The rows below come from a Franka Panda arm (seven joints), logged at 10 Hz.
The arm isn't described. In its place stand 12 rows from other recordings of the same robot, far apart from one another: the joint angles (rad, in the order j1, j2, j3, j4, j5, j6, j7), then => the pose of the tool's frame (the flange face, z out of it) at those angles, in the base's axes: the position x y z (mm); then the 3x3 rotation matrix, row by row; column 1 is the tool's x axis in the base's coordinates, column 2 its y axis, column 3 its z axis.
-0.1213 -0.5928 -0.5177 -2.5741 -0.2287 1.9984 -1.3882 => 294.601 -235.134 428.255; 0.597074 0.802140 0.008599; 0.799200 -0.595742 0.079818; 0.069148 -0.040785 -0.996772
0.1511 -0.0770 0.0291 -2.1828 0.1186 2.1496 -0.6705 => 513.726 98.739 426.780; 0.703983 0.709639 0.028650; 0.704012 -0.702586 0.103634; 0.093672 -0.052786 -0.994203
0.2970 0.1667 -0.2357 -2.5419 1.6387 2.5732 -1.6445 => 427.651 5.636 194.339; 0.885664 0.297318 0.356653; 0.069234 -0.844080 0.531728; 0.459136 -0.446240 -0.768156
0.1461 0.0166 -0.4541 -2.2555 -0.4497 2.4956 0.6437 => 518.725 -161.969 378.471; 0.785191 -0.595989 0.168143; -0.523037 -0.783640 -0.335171; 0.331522 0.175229 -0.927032
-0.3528 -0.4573 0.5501 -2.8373 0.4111 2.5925 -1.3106 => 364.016 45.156 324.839; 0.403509 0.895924 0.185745; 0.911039 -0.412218 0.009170; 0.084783 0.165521 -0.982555
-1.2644 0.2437 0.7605 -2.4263 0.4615 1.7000 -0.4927 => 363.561 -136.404 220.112; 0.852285 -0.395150 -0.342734; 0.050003 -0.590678 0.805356; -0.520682 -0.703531 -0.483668
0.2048 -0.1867 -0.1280 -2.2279 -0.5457 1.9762 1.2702 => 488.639 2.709 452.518; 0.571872 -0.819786 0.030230; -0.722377 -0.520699 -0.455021; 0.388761 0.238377 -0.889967
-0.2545 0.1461 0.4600 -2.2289 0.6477 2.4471 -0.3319 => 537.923 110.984 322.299; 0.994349 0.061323 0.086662; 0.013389 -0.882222 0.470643; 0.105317 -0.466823 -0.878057
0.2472 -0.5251 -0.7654 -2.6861 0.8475 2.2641 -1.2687 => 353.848 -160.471 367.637; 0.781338 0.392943 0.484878; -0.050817 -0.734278 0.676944; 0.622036 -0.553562 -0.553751
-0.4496 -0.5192 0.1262 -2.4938 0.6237 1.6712 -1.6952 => 361.073 -58.863 456.731; 0.388078 0.920854 -0.037727; 0.760992 -0.297078 0.576745; 0.519891 -0.252532 -0.816052
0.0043 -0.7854 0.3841 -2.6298 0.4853 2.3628 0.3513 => 333.895 156.894 520.331; 0.879933 -0.180348 0.439537; -0.305734 -0.923089 0.233309; 0.363655 -0.339678 -0.867395
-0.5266 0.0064 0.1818 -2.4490 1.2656 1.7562 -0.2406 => 441.163 -68.270 304.685; 0.740615 -0.637638 0.211914; -0.370664 -0.124649 0.920364; -0.560444 -0.760184 -0.328667
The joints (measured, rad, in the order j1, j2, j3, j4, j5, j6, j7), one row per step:
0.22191 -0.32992 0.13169 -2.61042 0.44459 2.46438 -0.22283
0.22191 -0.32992 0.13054 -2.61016 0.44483 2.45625 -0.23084
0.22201 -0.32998 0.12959 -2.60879 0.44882 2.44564 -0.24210
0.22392 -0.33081 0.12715 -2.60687 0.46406 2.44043 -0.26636
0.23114 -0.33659 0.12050 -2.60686 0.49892 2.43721 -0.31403
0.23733 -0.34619 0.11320 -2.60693 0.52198 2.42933 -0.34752
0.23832 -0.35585 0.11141 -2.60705 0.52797 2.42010 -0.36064
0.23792 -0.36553 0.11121 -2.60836 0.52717 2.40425 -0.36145
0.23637 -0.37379 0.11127 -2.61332 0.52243 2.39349 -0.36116
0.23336 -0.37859 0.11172 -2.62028 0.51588 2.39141 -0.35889
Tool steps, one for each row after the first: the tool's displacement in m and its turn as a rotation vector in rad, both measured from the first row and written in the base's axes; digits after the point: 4 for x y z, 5 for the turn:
-0.0005 -0.0002 -0.0007 -0.00075 0.00534 0.00870
-0.0011 -0.0001 -0.0010 0.00112 0.01183 0.01912
-0.0011 0.0000 -0.0003 0.01077 0.01053 0.03348
-0.0018 0.0004 0.0020 0.03393 0.00117 0.05795
-0.0029 0.0002 0.0054 0.05141 -0.00624 0.07658
-0.0042 0.0001 0.0086 0.05713 -0.00987 0.08763
-0.0065 0.0002 0.0106 0.05871 -0.00358 0.09373
-0.0091 -0.0007 0.0108 0.05574 0.00237 0.09839
-0.0109 -0.0025 0.0094 0.04986 0.00571 0.09812

